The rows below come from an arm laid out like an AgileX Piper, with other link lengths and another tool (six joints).
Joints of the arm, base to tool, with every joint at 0 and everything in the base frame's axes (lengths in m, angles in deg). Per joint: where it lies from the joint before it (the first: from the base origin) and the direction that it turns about. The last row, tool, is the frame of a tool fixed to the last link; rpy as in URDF.
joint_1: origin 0 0 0.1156 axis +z
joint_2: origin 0 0 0 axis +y
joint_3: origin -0.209 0 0.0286 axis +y
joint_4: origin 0.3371 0 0.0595 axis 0.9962 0 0.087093
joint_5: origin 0 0 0 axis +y
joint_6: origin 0.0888 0 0.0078 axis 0.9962 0 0.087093
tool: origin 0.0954 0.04 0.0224 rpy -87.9 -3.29 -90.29
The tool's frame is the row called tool.
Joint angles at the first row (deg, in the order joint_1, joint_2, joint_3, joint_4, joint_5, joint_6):
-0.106 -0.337 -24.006 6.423 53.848 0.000
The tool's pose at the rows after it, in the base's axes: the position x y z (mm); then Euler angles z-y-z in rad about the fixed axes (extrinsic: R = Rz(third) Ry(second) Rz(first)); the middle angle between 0 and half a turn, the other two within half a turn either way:
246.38 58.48 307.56 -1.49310 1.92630 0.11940
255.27 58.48 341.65 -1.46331 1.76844 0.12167
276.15 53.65 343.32 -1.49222 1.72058 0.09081
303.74 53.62 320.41 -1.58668 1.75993 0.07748
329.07 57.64 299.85 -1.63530 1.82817 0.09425
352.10 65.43 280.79 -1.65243 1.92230 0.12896
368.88 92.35 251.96 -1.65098 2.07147 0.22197
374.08 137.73 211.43 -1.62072 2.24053 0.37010
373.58 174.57 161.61 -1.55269 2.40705 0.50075
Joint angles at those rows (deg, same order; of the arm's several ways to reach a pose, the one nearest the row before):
-0.106 0.140 -25.956 8.534 48.714 0.000
-0.102 2.592 -27.341 10.725 38.732 0.006
-0.105 7.536 -27.528 9.832 31.070 -1.172
-0.107 15.010 -27.898 10.349 26.212 -7.539
-0.106 24.043 -30.615 13.776 24.091 -14.139
0.434 33.684 -35.151 16.621 24.754 -18.608
3.882 43.988 -40.640 17.178 28.815 -20.313
10.009 54.252 -45.207 17.092 33.135 -20.548
15.079 64.289 -48.396 16.341 36.038 -18.715

